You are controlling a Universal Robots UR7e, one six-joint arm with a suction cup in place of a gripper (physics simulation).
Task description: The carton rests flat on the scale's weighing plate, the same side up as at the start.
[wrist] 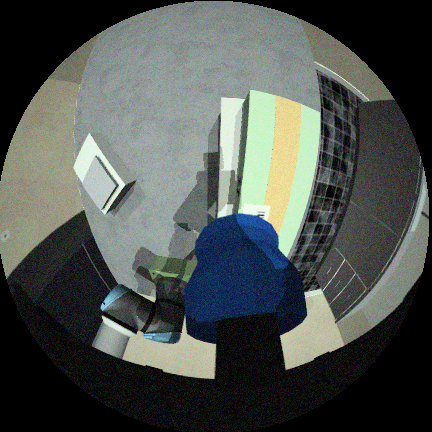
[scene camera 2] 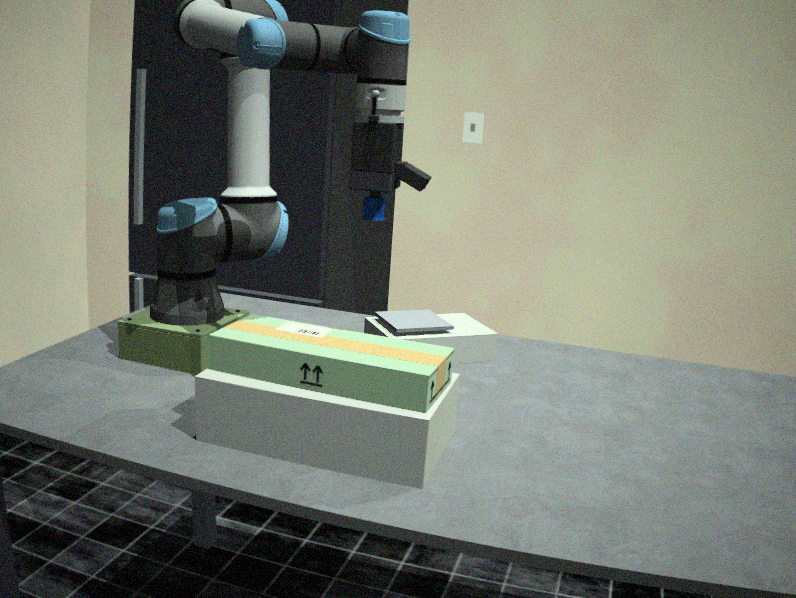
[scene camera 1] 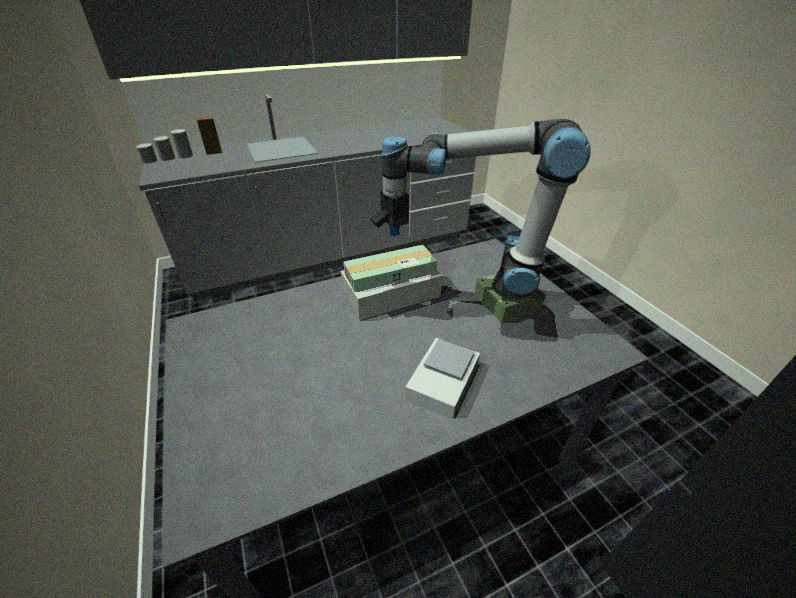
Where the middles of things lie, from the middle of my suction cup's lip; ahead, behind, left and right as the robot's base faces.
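From my suction cup: white block [wrist: 231,116], 30 cm below, 9 cm to the right, 3 cm behind; scale [scene camera 1: 439,383], 31 cm below, 40 cm to the left, 5 cm ahead. Going by their middles, white block nearest to my suction cup of the things named here.
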